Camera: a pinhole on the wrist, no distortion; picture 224 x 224 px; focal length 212.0 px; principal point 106.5 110.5 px. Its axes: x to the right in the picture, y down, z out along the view. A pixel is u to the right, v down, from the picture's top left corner.
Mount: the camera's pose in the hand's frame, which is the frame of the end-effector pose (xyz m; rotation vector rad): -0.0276 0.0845 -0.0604 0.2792 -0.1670 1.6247
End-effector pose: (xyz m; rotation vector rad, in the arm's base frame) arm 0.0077 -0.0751 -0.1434 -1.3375 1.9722 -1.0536
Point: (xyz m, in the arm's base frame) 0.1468 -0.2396 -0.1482
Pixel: 11 32
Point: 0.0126 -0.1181 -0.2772
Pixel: 184 27
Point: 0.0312 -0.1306 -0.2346
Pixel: 115 30
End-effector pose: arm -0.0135 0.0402 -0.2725 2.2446 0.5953 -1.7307
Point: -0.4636 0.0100 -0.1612
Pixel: 49 212
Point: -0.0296 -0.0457 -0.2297
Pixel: 133 194
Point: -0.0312 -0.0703 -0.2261
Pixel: 181 205
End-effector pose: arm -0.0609 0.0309 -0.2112 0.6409 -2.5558 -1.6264
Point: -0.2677 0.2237 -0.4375
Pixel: 84 34
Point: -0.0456 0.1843 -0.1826
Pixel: 162 185
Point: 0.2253 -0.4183 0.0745
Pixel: behind the camera
